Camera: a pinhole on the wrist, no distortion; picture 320 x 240 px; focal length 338.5 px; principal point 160.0 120.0 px. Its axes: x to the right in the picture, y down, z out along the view. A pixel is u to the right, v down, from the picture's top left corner.
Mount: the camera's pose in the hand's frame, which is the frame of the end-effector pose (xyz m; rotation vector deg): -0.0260 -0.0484 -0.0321 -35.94 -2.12 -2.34
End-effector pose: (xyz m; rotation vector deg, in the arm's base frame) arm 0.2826 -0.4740 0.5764 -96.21 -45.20 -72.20
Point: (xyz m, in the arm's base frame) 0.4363 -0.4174 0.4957
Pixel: 152 199
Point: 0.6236 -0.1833 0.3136
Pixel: 88 94
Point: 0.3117 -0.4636 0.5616
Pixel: 240 229
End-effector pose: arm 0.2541 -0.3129 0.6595 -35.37 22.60 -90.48
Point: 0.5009 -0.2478 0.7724
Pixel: 141 95
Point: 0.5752 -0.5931 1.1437
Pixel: outside the picture
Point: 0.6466 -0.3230 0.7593
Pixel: 197 154
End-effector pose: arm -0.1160 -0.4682 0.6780 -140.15 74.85 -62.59
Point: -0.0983 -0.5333 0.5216
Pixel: 166 150
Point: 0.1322 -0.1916 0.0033
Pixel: outside the picture
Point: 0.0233 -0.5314 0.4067
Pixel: 153 19
